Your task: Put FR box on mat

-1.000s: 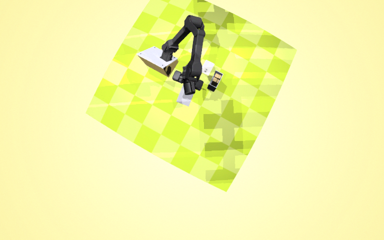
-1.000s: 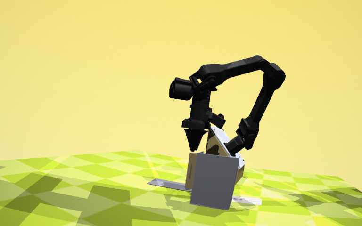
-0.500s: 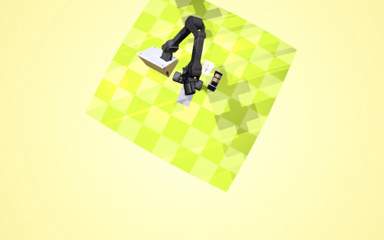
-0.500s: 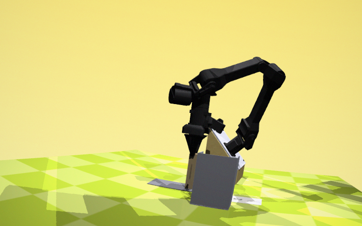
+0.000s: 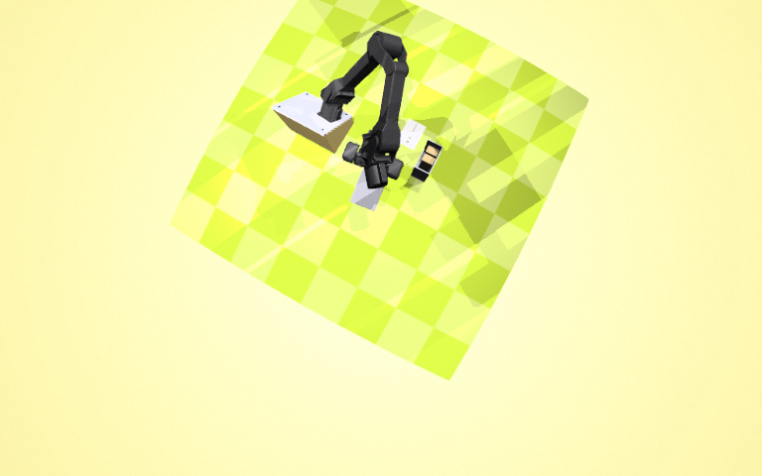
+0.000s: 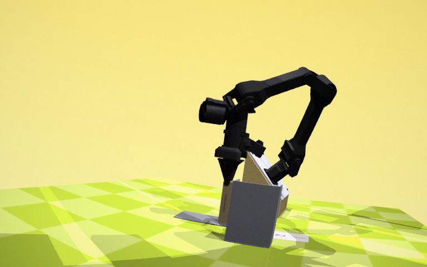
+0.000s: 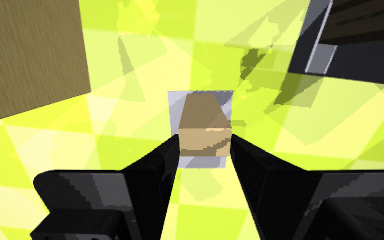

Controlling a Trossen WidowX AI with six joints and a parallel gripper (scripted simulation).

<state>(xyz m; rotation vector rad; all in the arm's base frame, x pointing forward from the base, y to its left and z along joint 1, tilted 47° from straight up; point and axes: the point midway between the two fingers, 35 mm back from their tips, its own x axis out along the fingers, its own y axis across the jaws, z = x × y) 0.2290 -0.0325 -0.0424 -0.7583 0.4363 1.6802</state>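
The grey mat lies 1 cm ahead of my gripper tip, 6 cm to the right of it and 11 cm below it. Also, from my gripper tip: thin white slab: 2 cm ahead, 21 cm to the left, 11 cm below.
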